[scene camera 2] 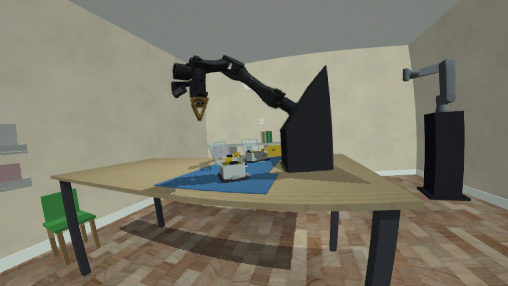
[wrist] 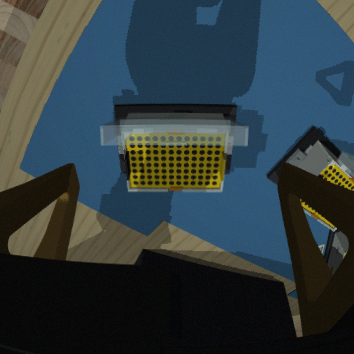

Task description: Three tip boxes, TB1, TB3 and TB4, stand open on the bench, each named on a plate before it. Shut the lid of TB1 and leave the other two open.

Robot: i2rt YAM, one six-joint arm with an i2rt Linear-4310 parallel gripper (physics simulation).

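Places are measured from the arm's base along level axes (x left, y ahead, z down), in centimetres.
Pixels of known places: gripper, fingertip midpoint: (scene camera 2: 199,119) (wrist: 177,174); arm's base, link origin: (scene camera 2: 294,110).
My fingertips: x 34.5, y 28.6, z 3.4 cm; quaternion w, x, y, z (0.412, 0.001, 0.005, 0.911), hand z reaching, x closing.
Ahead of a thing's pixels: the offset from my fingertips to its top centre. "spot": to the spot under its first point. Level surfaces: height alone.
A tip box @(dy -7.8, dx -8.3, dz +16.9 cm) (wrist: 175,162) with a yellow perforated rack is in the middle of the wrist view, its clear lid @(spot: dy -6.2, dx +1.1, dz +10.0 cm) (wrist: 111,135) standing up at the rack's upper edge. A second box @(dy +4.3, dx -28.4, dz +17.8 cm) (wrist: 312,157) is at the right, partly behind a finger. Part of a third box @(dy +2.4, dx -49.7, dz +17.8 cm) (wrist: 340,250) shows below it. In the scene view a white box @(dy -8.6, dx -9.2, dz +17.8 cm) (scene camera 2: 233,171) stands in front and another box (scene camera 2: 256,155) farther back, with clear lids @(spot: dy +10.3, dx -20.6, dz +14.4 cm) (scene camera 2: 217,150) @(spot: dy +10.1, dx -53.6, dz +13.7 cm) (scene camera 2: 249,144) raised. I cannot read any name plate. My gripper (scene camera 2: 199,118) (wrist: 177,174) is open and empty, pointing down high above the boxes.
The boxes stand on a blue mat @(dz +24.4 cm) (scene camera 2: 265,188) (wrist: 65,130) on the wooden table @(dz +24.6 cm) (scene camera 2: 125,172). The arm's black stand (scene camera 2: 307,135) is at the right of the mat. Behind are books (scene camera 2: 266,136) and a yellow container (scene camera 2: 273,150). A grey arm (scene camera 2: 447,82) stands far right.
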